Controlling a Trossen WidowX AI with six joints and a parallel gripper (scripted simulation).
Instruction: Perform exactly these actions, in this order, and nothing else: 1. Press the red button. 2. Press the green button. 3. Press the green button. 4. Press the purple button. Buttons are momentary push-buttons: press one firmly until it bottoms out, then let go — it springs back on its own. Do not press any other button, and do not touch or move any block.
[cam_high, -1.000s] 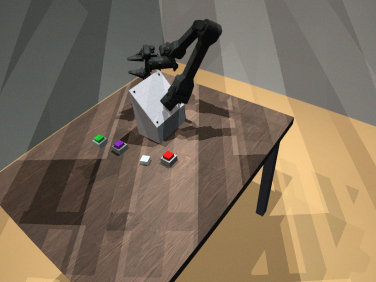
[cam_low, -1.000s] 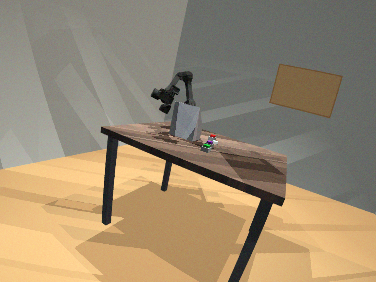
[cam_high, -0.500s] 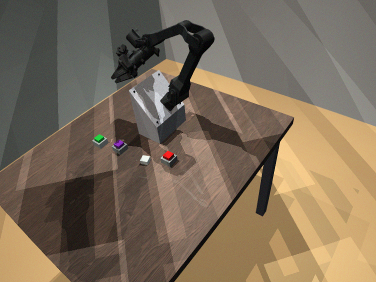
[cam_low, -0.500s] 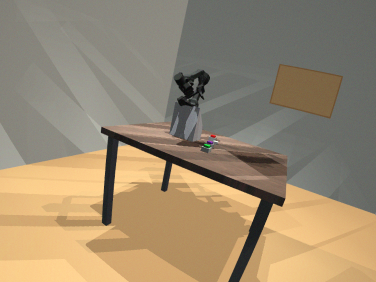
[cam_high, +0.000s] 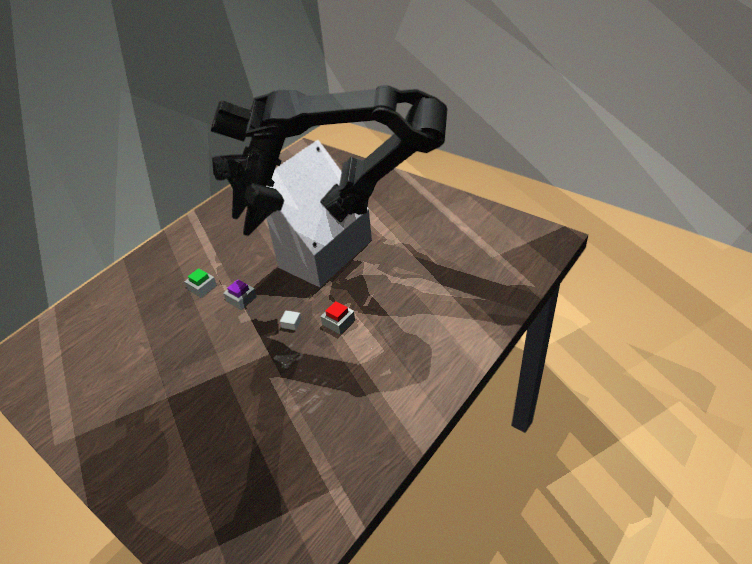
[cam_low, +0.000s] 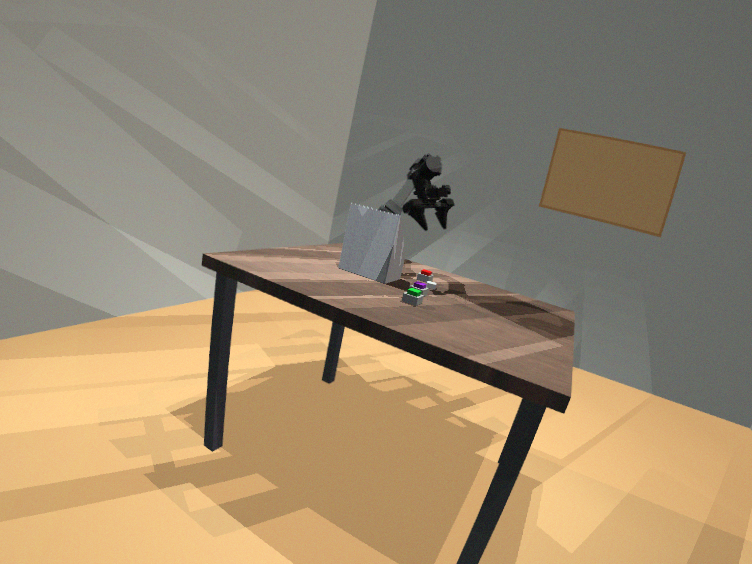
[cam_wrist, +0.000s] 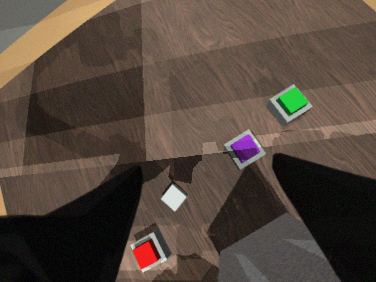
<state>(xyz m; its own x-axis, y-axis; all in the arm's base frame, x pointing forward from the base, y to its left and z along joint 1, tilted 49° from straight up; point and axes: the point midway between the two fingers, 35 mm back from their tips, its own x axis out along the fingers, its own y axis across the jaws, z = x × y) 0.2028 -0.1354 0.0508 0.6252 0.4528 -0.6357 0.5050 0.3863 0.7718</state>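
Now: gripper tip 3 cm past the red button, 17 cm to the right of it and 18 cm above it. The rest, counted from my gripper tip: green button 1 cm ahead, 16 cm to the right, 18 cm below; purple button 6 cm to the right, 18 cm below; small white block 1 cm ahead, 9 cm to the left, 20 cm below.
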